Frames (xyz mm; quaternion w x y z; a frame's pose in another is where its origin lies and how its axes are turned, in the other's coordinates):
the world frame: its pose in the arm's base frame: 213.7 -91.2 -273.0 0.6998 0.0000 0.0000 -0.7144
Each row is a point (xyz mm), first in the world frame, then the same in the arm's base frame.
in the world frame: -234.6 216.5 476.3
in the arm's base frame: 435.0 138.9 203.3
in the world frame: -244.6 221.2 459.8
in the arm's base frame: 439.9 148.8 186.8
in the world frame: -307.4 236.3 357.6
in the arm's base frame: 456.3 211.3 84.6
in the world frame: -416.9 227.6 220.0
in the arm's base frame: 449.9 320.9 -53.0
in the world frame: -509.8 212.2 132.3
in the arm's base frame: 436.4 414.1 -140.7
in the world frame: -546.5 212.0 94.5
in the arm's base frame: 436.9 450.8 -178.5
